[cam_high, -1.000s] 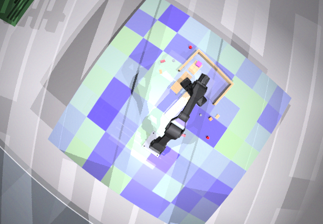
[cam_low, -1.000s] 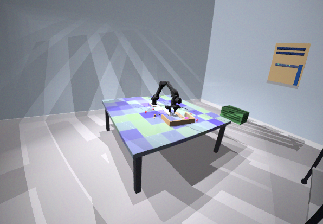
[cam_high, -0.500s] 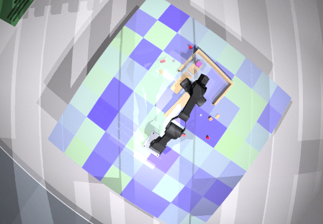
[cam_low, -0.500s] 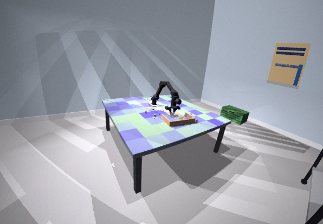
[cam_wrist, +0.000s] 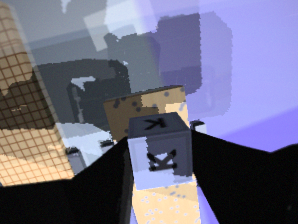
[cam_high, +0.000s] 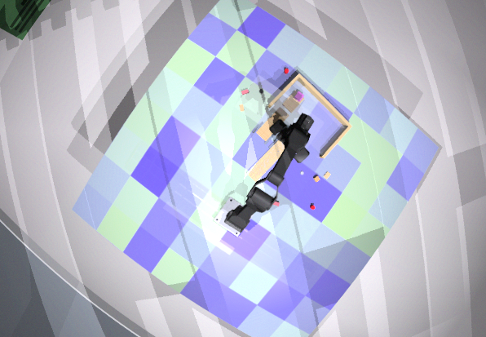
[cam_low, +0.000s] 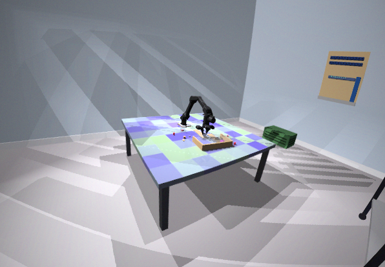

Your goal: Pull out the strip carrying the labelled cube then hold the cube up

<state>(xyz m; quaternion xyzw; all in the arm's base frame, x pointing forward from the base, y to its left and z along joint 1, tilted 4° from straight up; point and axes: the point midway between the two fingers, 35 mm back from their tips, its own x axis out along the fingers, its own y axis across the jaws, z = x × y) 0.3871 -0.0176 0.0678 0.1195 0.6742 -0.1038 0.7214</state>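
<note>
Now: the strip 4 cm ahead of my gripper tip, 9 cm to the left of it and 2 cm below it.
</note>
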